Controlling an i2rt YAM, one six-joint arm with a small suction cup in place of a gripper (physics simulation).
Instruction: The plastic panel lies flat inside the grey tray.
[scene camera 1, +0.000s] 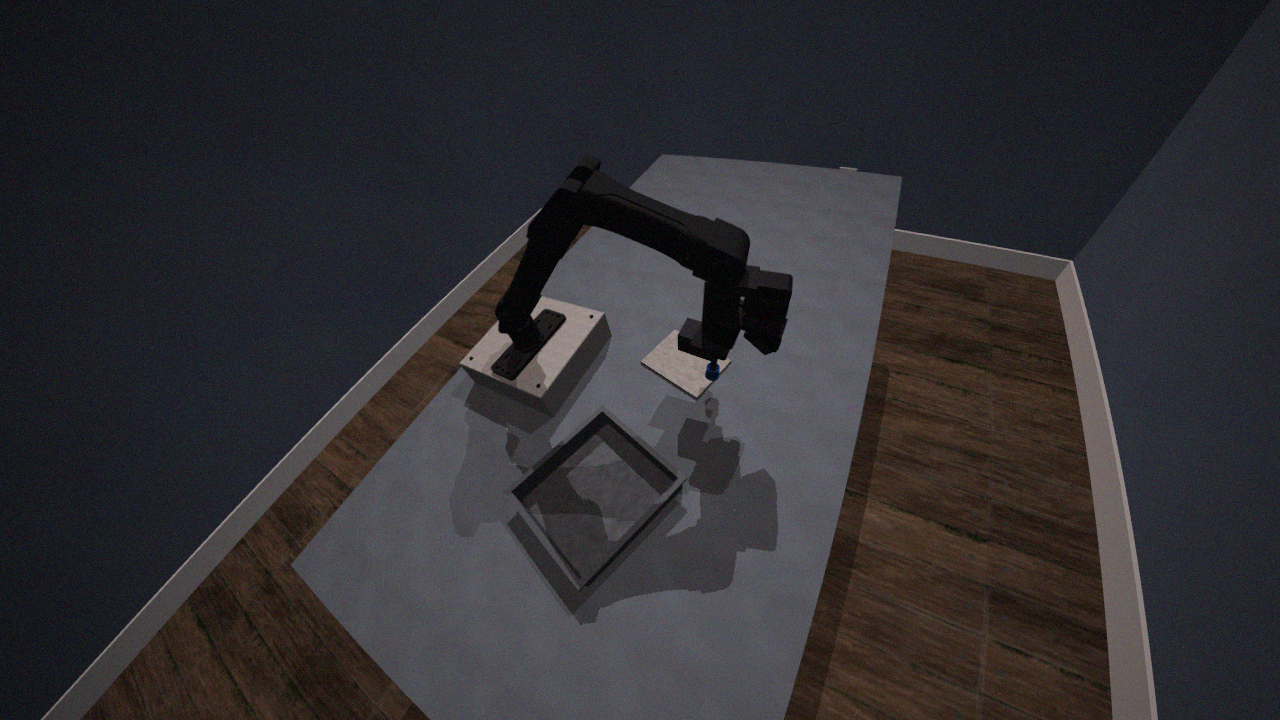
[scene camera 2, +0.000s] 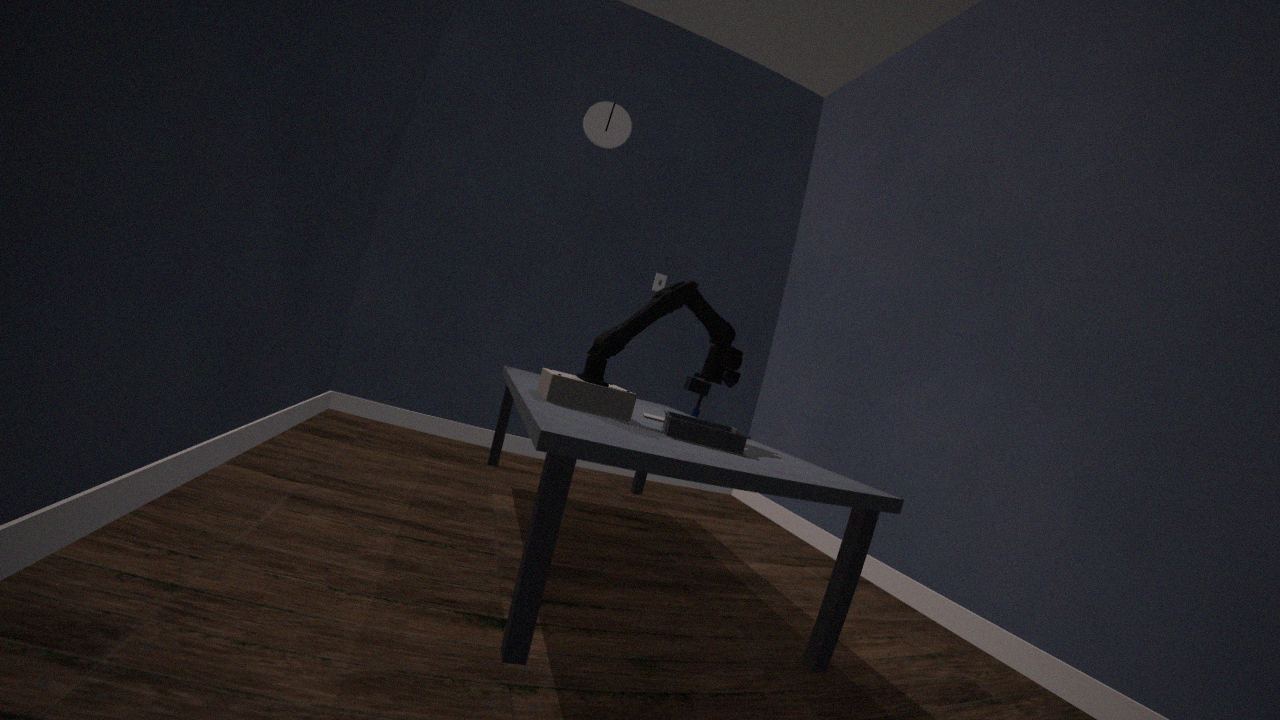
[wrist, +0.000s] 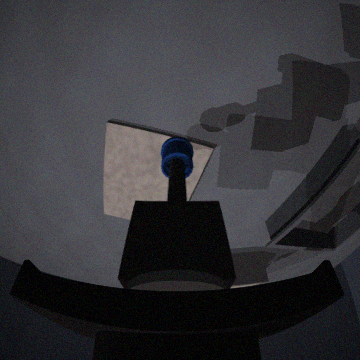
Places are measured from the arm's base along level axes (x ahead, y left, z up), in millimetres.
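Where they show: hand, its tool point: (scene camera 1: 712, 374) (scene camera 2: 694, 415) (wrist: 176, 151); arm's base, origin of its link: (scene camera 1: 530, 343) (scene camera 2: 591, 381).
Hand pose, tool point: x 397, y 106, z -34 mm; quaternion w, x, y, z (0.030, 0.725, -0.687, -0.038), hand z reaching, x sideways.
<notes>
Things, the pixels of their top centre, and the offset from my tool point. Level surfaces: height alone.
- pale square plastic panel, centre of its top: (wrist: 146, 186) (scene camera 1: 685, 360) dz -38, dx -82, dy +36 mm
- grey square tray, centre of its top: (scene camera 1: 591, 485) (wrist: 347, 215) (scene camera 2: 704, 422) dz +6, dx -90, dy -307 mm
- table, height of its surface: dz -45 mm
A pale square plastic panel (scene camera 1: 676, 362) (wrist: 136, 171) lies flat on the grey table, beyond the tray. The grey square tray (scene camera 1: 535, 479) (wrist: 307, 193) (scene camera 2: 706, 432) stands empty in the middle of the table, with low dark walls. My blue suction cup (scene camera 1: 712, 369) (wrist: 176, 157) (scene camera 2: 696, 399) hangs over the panel's near right corner, a little above it. Suction is off and nothing hangs from the cup. In the second scene view the panel is too small to make out.
The arm's pale base block (scene camera 1: 559, 353) (scene camera 2: 582, 393) stands at the table's left side, beside the panel. The table (scene camera 1: 805, 269) (scene camera 2: 805, 483) has edges close on both long sides, with wooden floor (scene camera 1: 975, 502) below.
</notes>
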